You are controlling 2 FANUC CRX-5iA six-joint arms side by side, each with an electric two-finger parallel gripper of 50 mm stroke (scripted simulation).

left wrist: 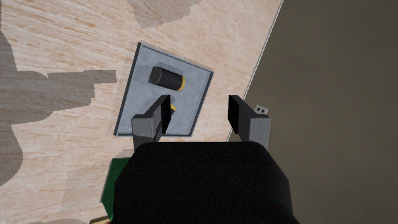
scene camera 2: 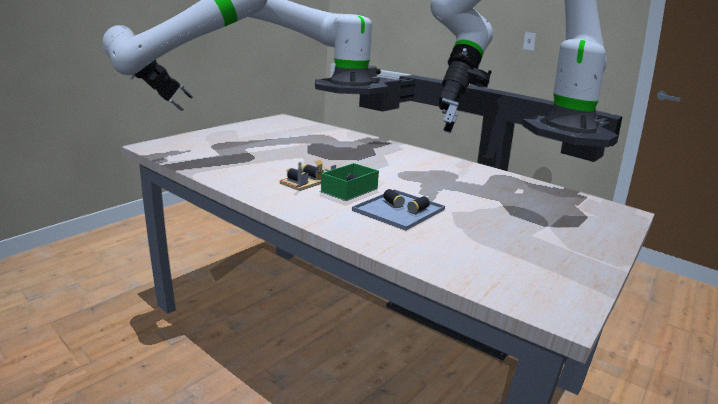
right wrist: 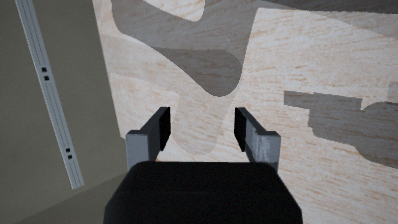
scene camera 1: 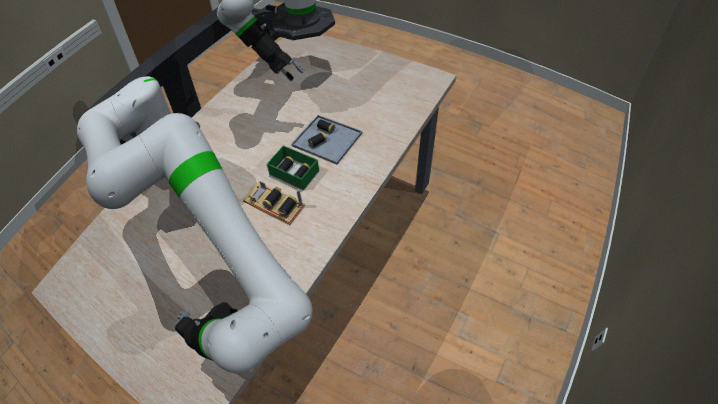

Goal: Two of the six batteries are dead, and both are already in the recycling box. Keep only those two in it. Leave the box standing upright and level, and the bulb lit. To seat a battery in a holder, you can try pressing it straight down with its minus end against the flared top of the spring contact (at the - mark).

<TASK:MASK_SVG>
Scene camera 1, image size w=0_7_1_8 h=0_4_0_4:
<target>my left gripper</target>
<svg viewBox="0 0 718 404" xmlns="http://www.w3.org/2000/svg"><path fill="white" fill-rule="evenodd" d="M270 38L256 53L268 63L274 73L278 74L281 71L292 81L294 77L283 67L293 63L301 74L305 69L295 60L295 57L291 58L287 53L283 52L279 45Z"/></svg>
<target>green box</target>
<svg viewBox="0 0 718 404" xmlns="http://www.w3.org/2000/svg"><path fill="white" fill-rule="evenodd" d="M283 145L267 163L269 175L304 191L319 172L318 159ZM311 166L302 178L294 176L303 163ZM289 156L294 160L294 164L288 171L285 172L277 168Z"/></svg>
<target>grey tray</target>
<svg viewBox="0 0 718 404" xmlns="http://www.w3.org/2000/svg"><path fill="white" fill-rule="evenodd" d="M317 115L291 145L329 162L338 164L360 137L362 131ZM324 132L327 140L312 148L308 143L308 139ZM317 122L322 119L334 124L335 129L332 133L318 128Z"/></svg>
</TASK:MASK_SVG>
